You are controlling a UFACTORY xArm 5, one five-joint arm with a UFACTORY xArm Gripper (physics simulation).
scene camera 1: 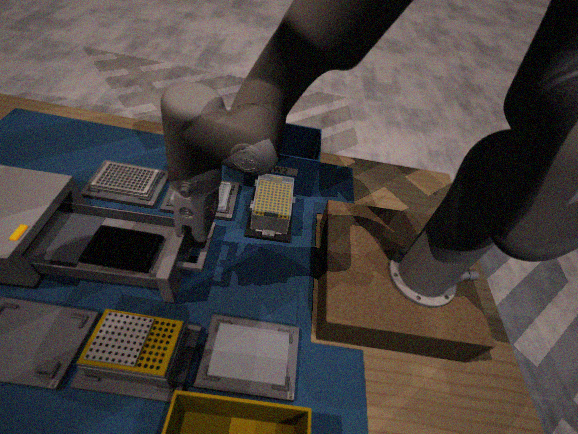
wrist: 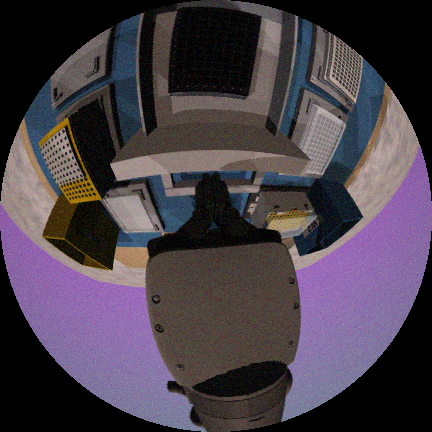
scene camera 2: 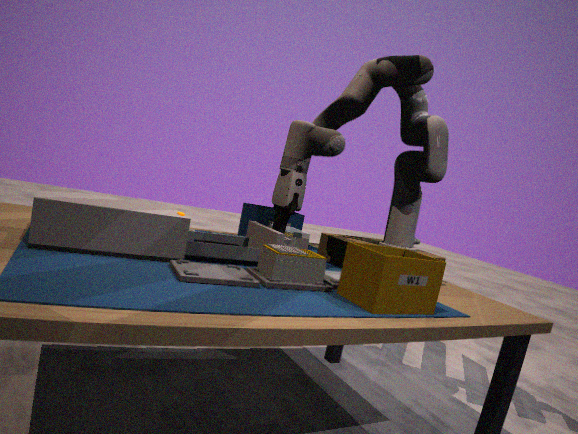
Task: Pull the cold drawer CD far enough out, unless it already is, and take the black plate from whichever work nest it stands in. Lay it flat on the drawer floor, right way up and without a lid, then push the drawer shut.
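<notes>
The cold drawer is pulled out of its grey housing. The black plate lies flat on the drawer floor, with a faint well grid facing up in the wrist view and no lid visible on it. My gripper is shut and empty, outside the drawer by its front panel. In the wrist view its fingertips overlap the opening of the handle loop; contact with the panel or handle cannot be told. In scene camera 1 the fingertips are mostly hidden.
White-and-yellow racks stand on either side of the handle. A pale plate and an empty nest flank the drawer. Yellow bin W1 and a blue bin stand nearby. The arm base stands on a brown block.
</notes>
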